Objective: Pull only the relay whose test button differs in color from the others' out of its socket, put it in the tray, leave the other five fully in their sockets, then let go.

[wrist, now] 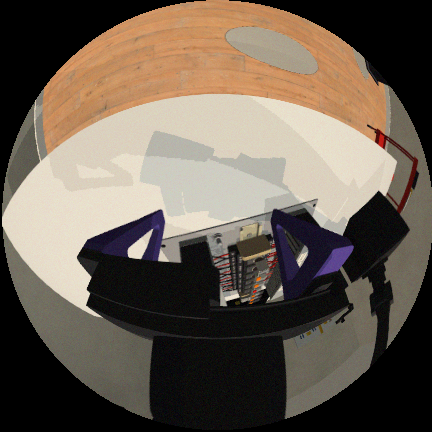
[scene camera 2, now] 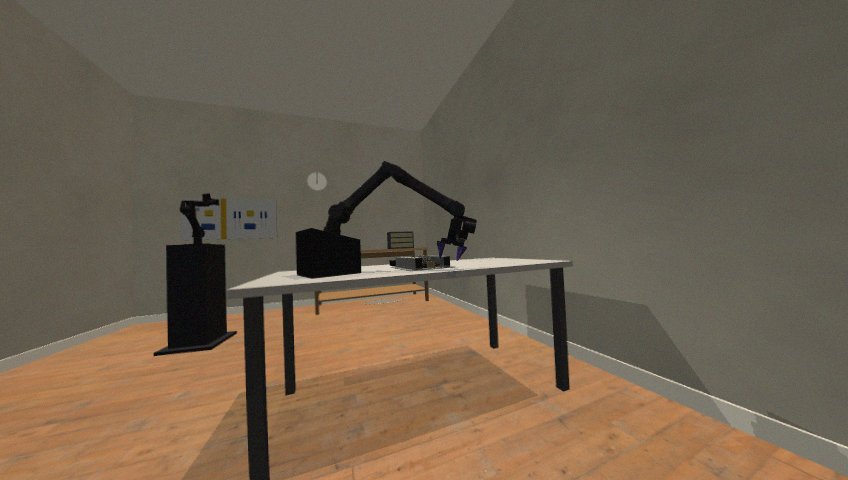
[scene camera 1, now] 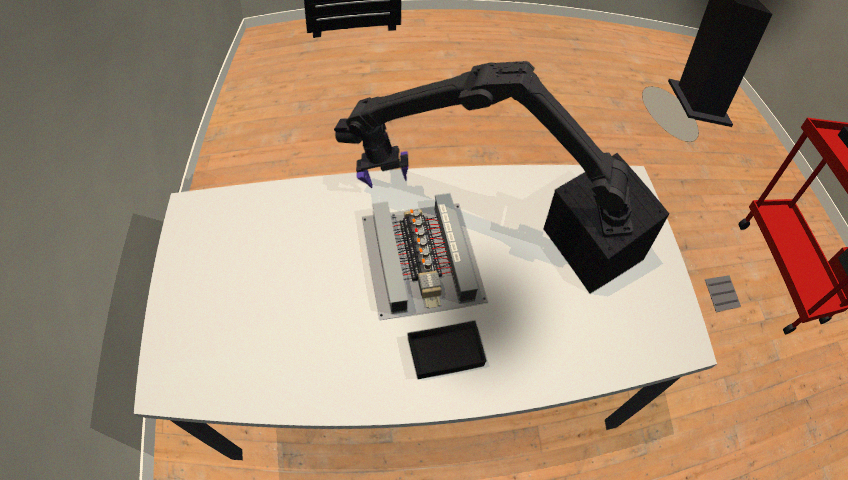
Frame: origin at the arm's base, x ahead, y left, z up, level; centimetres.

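Where they show: gripper, fingertip midpoint: (wrist: 217,214) (scene camera 2: 448,259) (scene camera 1: 388,183); arm's base, origin of the base link: (wrist: 374,266) (scene camera 2: 331,237) (scene camera 1: 614,216).
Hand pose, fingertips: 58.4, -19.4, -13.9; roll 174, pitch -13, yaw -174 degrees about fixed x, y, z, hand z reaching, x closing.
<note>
Things, the pixels of their top centre, and the offset from my fingertips, as dx, dy, dz. "spot": a spot on its surface instead. Level surfaces: height alone.
- panel, surface spot: (scene camera 1: 374,255) spot: +2.5, +20.8, -4.7
- relay with a red button, middle of its top: (wrist: 258,289) (scene camera 1: 419,229) -8.8, +17.1, +1.9
- black tray, surface spot: (scene camera 1: 452,367) spot: -17.3, +53.0, -1.6
- left duct, middle of its top: (scene camera 1: 388,248) (scene camera 2: 433,255) -1.5, +22.7, +1.3
- right duct, middle of its top: (wrist: 290,278) (scene camera 1: 455,239) (scene camera 2: 407,257) -17.8, +19.1, +1.3
- beige-topped block, middle of its top: (scene camera 1: 430,283) -11.9, +31.2, -0.4
- white table, its level: dz -5.0
Six relays stand in a row on the panel (scene camera 1: 374,255) (wrist: 205,236) between two grey ducts. The relay with a red button (scene camera 1: 418,230) is third from the far end; the others' buttons look orange. All six appear seated, though small in view. The black tray (scene camera 1: 452,367) lies in front of the panel and looks empty. My gripper (scene camera 1: 388,183) (scene camera 2: 449,258) (wrist: 217,214) is open and empty, fingers pointing down. It is above the table beyond the panel's far end. In the wrist view the relay row is partly hidden by the gripper body.
The left duct (scene camera 1: 389,255) and right duct (scene camera 1: 457,249) rise along both sides of the relays. A beige-topped block (scene camera 1: 429,284) (wrist: 254,246) sits at one end of the row. The black arm base (scene camera 1: 595,243) (scene camera 2: 327,254) stands to the right on the white table (scene camera 1: 255,285).
</note>
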